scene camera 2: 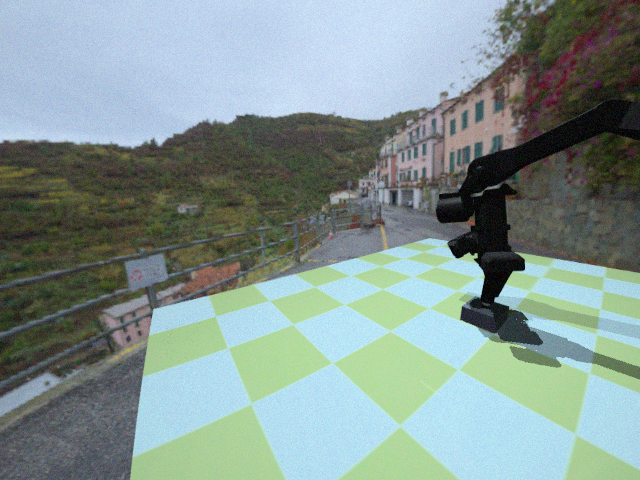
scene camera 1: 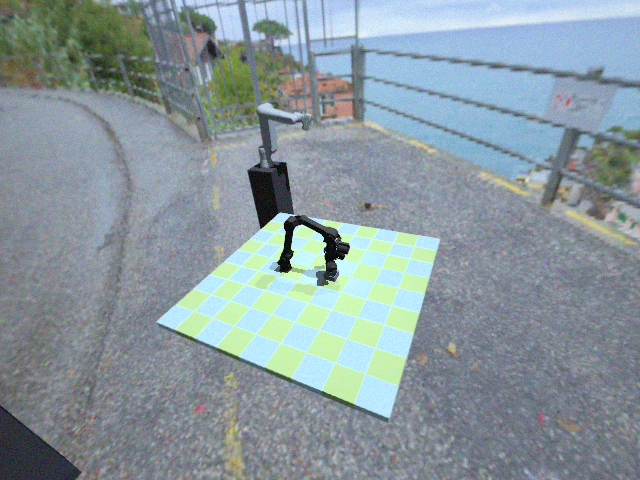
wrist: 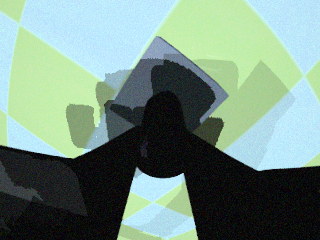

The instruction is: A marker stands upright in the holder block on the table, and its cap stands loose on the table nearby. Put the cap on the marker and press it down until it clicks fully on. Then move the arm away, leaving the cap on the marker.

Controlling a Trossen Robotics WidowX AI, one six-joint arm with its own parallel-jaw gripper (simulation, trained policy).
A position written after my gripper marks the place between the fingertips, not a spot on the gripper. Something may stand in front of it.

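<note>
My gripper [scene camera 2: 493,294] [wrist: 161,134] is visible. A dark cap [wrist: 163,151] is visible too.
</note>
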